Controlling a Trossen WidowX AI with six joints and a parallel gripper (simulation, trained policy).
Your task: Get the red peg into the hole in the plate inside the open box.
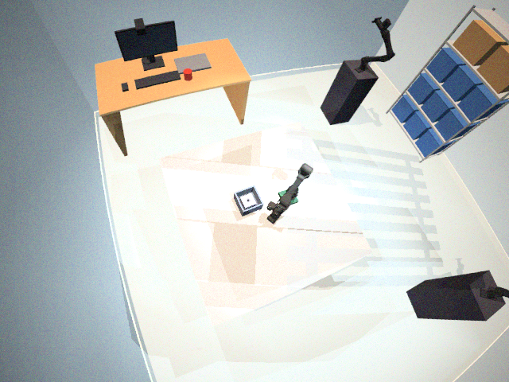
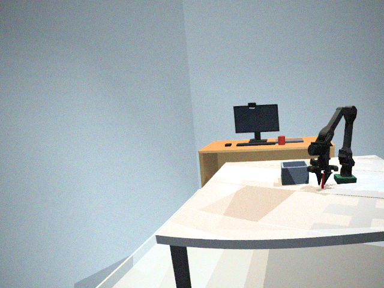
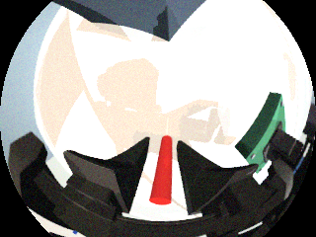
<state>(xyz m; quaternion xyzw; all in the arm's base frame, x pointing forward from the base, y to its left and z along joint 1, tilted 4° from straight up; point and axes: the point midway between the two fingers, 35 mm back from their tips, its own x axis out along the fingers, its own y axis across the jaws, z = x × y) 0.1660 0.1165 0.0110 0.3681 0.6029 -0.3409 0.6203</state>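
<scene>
Right now my gripper tip is 150 mm short of the blue-grey box, 170 mm to the left of it and 10 mm below it. Also, from my gripper tip: red peg 10 mm behind, 20 mm above.
</scene>
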